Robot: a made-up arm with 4 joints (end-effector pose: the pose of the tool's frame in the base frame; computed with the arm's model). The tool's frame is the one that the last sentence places. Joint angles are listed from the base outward.
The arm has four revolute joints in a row. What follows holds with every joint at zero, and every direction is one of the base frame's.
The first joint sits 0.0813 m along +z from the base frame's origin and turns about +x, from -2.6 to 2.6 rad.
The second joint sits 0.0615 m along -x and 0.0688 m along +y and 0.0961 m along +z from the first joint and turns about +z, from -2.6 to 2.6 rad.
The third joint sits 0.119 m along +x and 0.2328 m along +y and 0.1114 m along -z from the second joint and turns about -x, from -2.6 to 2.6 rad.
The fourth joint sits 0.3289 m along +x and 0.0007 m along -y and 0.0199 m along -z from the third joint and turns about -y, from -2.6 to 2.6 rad.
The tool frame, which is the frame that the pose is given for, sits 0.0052 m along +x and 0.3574 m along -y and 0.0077 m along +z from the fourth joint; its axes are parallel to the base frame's.
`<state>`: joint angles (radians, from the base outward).
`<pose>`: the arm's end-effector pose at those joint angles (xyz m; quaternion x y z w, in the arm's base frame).
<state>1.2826 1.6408 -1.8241 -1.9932</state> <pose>-0.4418 0.4814 0.4560 0.2214 -0.1162 -0.9553 0.1578</pose>
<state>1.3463 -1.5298 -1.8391 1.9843</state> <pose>0.3015 0.2677 -0.3444 0.1678 0.0791 0.9711 0.1500</pose>
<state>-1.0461 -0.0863 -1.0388 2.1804</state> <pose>0.3814 -0.2395 -0.1719 -0.0210 -0.9031 -0.0068 0.4288</pose>
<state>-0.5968 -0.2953 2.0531 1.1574</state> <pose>0.4752 0.4303 0.1607 -0.8632 -0.0497 0.4328 0.2551</pose>
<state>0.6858 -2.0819 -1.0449 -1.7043</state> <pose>-0.2180 -0.0683 -0.4114 0.8924 0.1452 -0.2693 0.3317</pose>
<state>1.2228 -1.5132 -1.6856 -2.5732</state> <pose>0.2666 0.2227 -0.3832 0.8439 0.0371 0.5059 0.1748</pose>
